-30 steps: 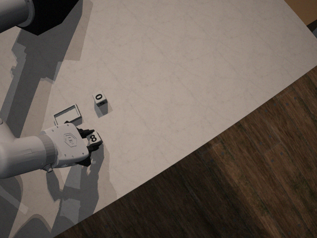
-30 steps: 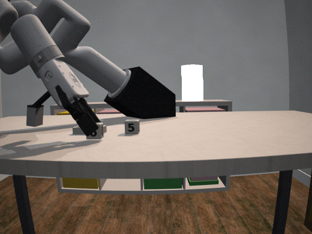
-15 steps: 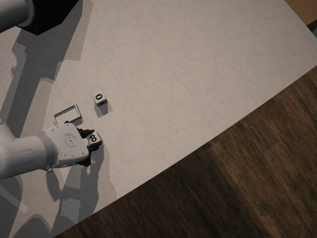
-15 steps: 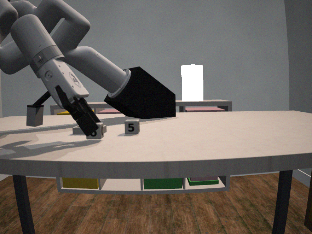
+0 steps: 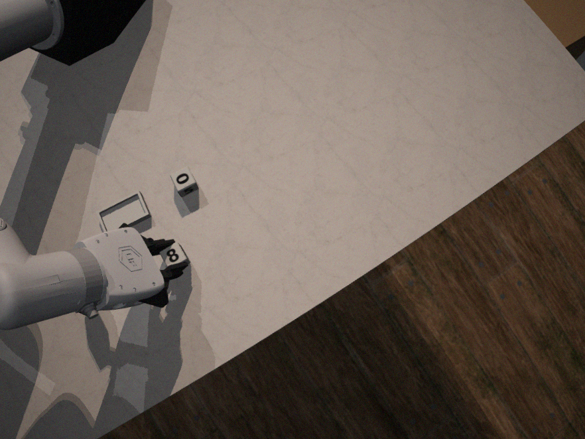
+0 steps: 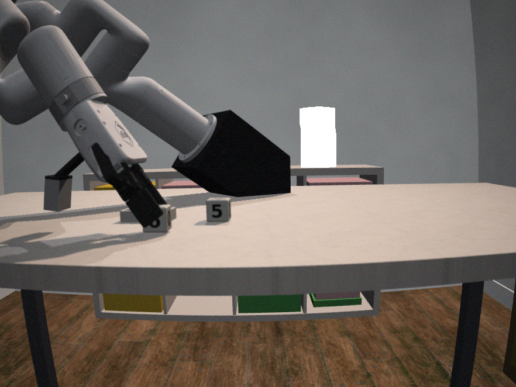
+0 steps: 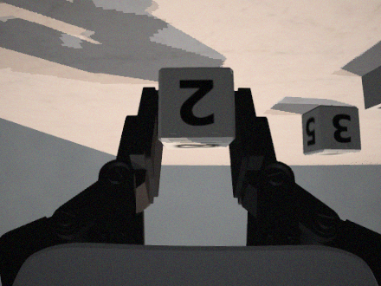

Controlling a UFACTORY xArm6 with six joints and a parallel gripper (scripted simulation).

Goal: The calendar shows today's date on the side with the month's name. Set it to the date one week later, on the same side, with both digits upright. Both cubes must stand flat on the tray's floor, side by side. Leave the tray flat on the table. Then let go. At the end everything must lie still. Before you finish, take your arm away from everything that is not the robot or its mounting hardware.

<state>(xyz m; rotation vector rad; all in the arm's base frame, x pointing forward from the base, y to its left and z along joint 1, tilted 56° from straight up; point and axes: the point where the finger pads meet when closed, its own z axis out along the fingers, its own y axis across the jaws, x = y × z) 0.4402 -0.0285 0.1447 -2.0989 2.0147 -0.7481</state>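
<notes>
Now: the white cube 10 mm to the left of my hand and 20 mm below it. Also, from my hand: grey tray (110 mm behind, 30 mm below).
</notes>
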